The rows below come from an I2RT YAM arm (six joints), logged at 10 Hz.
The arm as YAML. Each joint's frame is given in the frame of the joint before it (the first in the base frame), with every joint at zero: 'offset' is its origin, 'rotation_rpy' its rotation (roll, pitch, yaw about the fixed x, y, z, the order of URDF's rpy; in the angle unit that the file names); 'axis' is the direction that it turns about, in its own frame. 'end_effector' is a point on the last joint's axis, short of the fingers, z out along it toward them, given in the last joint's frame.
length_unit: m
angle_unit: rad
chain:
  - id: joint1
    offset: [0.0, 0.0, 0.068]
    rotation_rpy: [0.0, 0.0, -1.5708]
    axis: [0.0, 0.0, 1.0]
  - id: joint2
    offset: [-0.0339, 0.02, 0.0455]
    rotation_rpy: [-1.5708, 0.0, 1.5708]
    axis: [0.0, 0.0, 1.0]
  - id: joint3
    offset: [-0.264, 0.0, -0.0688]
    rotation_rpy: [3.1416, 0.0, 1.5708]
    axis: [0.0, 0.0, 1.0]
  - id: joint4
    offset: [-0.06, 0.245, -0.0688]
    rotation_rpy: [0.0, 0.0, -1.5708]
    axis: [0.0, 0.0, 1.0]
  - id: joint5
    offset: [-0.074, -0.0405, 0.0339]
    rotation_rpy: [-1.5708, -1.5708, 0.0]
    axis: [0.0, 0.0, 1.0]
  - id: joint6
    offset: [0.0, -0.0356, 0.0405]
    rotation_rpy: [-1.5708, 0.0, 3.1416]
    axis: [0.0, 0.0, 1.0]
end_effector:
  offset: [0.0, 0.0, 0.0]
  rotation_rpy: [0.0, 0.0, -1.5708]
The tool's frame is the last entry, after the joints.
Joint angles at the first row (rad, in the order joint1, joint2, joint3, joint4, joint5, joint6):
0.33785, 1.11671, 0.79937, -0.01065, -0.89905, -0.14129
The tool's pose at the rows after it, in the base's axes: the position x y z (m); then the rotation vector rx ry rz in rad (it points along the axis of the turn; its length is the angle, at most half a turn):
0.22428 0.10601 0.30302 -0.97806 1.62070 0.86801
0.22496 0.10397 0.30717 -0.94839 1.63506 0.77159
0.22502 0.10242 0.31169 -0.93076 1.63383 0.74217
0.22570 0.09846 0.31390 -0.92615 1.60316 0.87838
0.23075 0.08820 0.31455 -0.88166 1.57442 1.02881
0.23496 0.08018 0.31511 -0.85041 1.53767 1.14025
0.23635 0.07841 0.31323 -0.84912 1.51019 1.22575
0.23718 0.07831 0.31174 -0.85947 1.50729 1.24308
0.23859 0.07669 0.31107 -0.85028 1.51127 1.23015
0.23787 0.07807 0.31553 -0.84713 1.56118 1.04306
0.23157 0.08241 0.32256 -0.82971 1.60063 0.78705
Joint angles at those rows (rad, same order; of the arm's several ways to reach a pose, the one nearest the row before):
0.33901, 1.10519, 0.81033, -0.04073, -0.79411, -0.16798
0.33901, 1.09525, 0.82238, -0.05788, -0.71137, -0.19371
0.33575, 1.08851, 0.83281, -0.06263, -0.68641, -0.19399
0.30630, 1.09096, 0.82582, -0.01764, -0.81155, -0.11740
0.24745, 1.10294, 0.80371, 0.08966, -0.95191, 0.01726
0.20381, 1.11750, 0.77651, 0.22785, -1.05480, 0.15247
0.19113, 1.13237, 0.74867, 0.34769, -1.12265, 0.25715
0.18890, 1.13959, 0.74568, 0.36053, -1.14226, 0.26453
0.18185, 1.14270, 0.74629, 0.35871, -1.13531, 0.25827
0.19771, 1.12020, 0.80176, 0.14751, -0.99322, 0.05968
0.24145, 1.07863, 0.83483, 0.01419, -0.76478, -0.09738

